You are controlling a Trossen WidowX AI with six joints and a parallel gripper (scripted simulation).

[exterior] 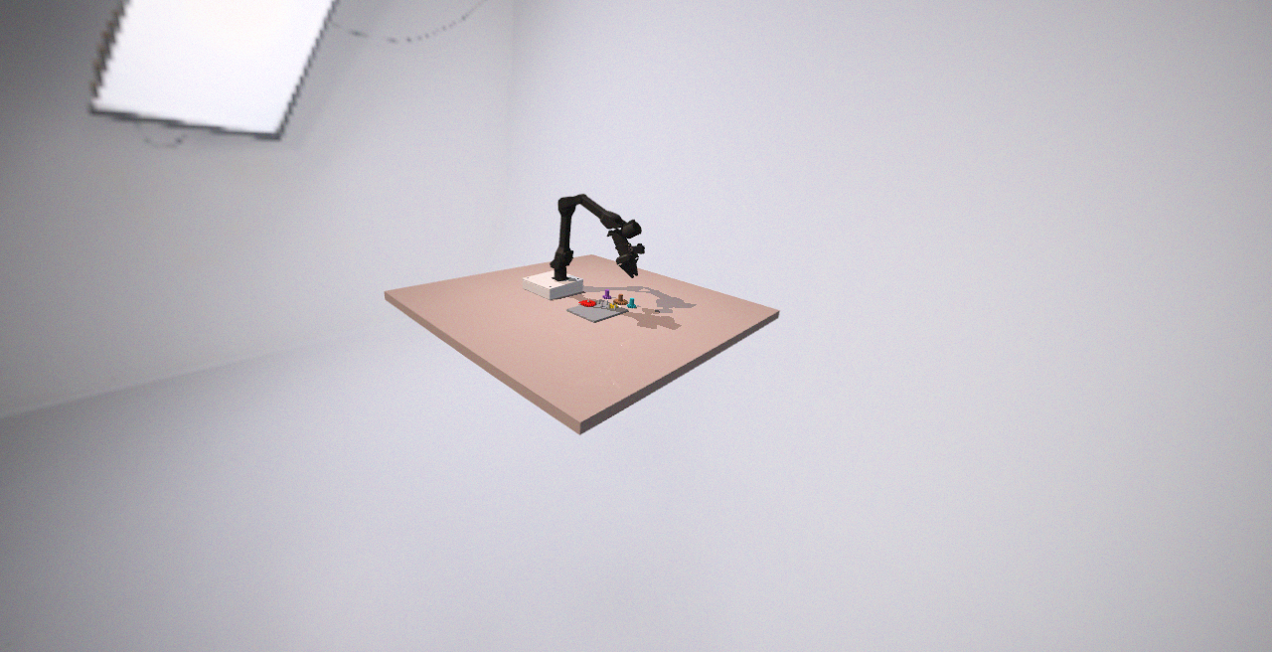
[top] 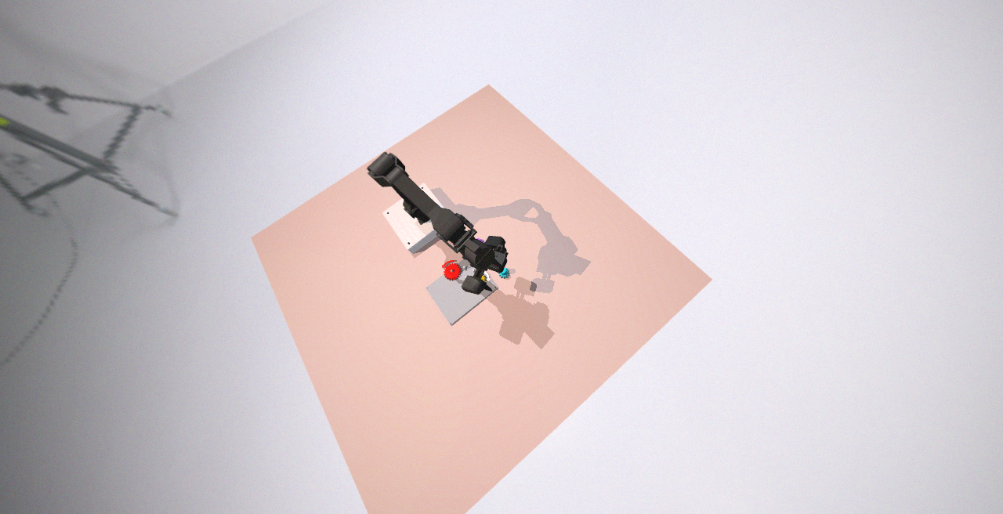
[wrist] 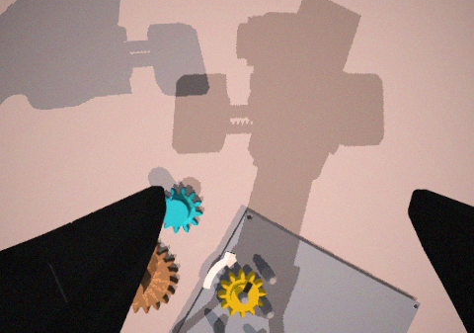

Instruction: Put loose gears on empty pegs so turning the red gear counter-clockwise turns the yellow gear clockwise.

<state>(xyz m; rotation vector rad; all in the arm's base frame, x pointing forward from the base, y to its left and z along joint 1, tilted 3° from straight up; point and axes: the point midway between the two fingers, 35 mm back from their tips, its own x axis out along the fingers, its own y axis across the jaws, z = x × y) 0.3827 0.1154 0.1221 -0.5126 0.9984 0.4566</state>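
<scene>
Right now my gripper tip is 4 cm past the teal gear, 3 cm to the right of it and 14 cm above it. Also, from my gripper tip: yellow gear (7 cm behind, 5 cm to the right, 14 cm below); then white arrow (6 cm behind, 3 cm to the right, 15 cm below); then brown gear (11 cm behind, 3 cm to the left, 14 cm below).
</scene>
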